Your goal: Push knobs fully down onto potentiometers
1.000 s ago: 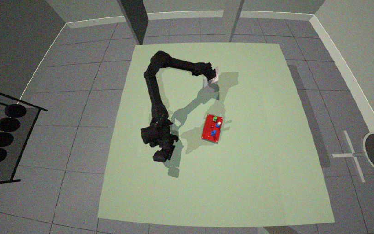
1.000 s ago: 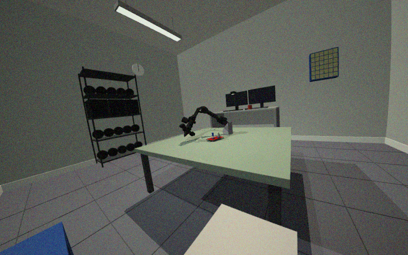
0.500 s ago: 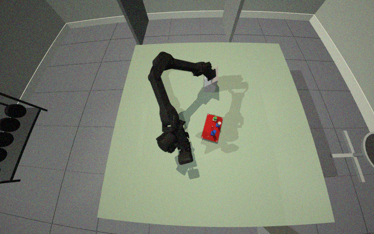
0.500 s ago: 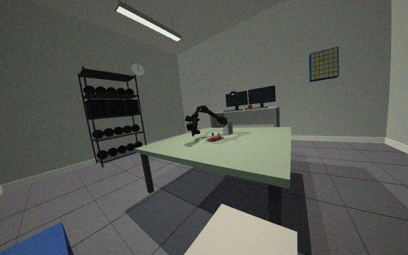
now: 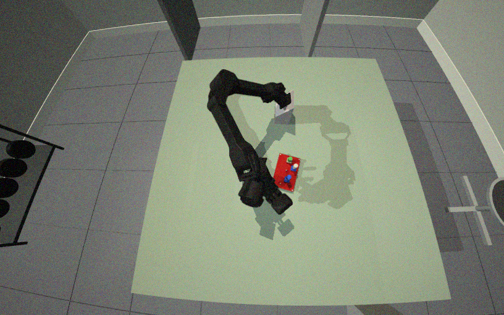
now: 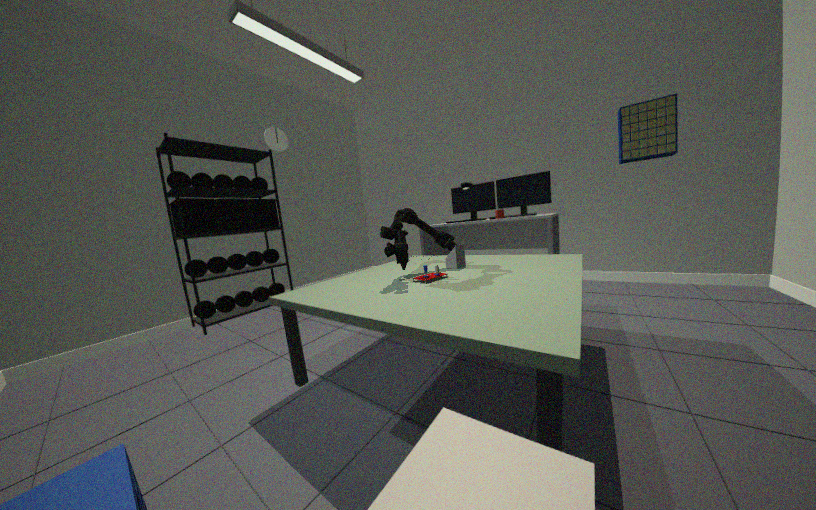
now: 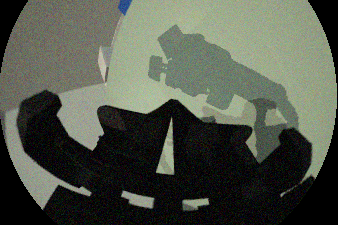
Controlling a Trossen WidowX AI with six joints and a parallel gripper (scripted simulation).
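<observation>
My gripper tip is 10 cm past the blue knob, 6 cm to the right of it and 1 cm above it.
</observation>
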